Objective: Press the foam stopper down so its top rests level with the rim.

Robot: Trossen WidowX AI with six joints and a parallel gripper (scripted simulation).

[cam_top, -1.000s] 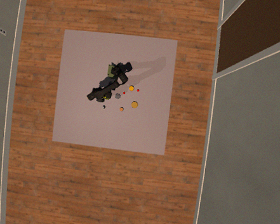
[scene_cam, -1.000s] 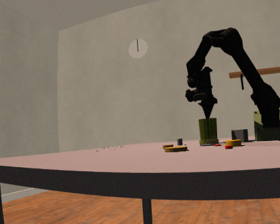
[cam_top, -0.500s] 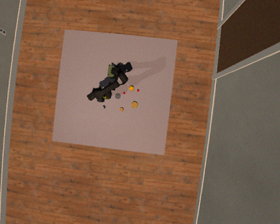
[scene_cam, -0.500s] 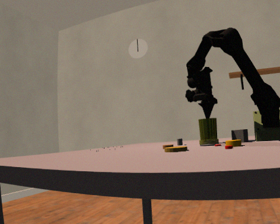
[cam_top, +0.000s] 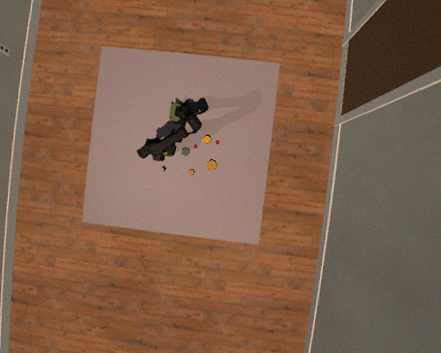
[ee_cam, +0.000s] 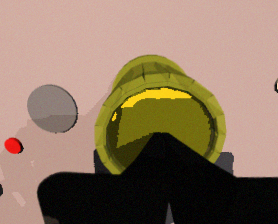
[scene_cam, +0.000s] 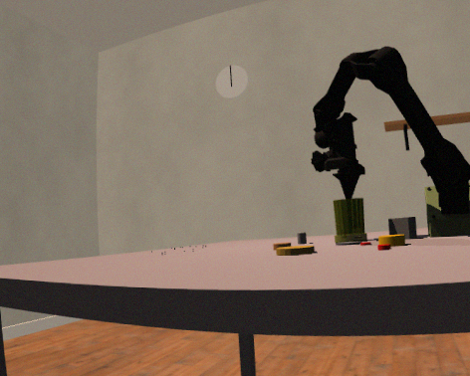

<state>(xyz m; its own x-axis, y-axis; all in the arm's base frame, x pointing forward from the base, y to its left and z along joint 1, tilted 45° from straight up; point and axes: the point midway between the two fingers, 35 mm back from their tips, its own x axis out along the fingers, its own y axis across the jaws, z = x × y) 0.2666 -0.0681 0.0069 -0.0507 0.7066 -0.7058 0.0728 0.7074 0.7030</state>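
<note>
Now: the foam stopper 50 mm below my hand. Also, from my hand: grey block (140 mm behind, 110 mm below, 60 mm to the left); grey disc (140 mm below, 120 mm to the left, 20 mm behind); small grey cylinder (140 mm ahead, 120 mm below, 10 mm to the right).
</note>
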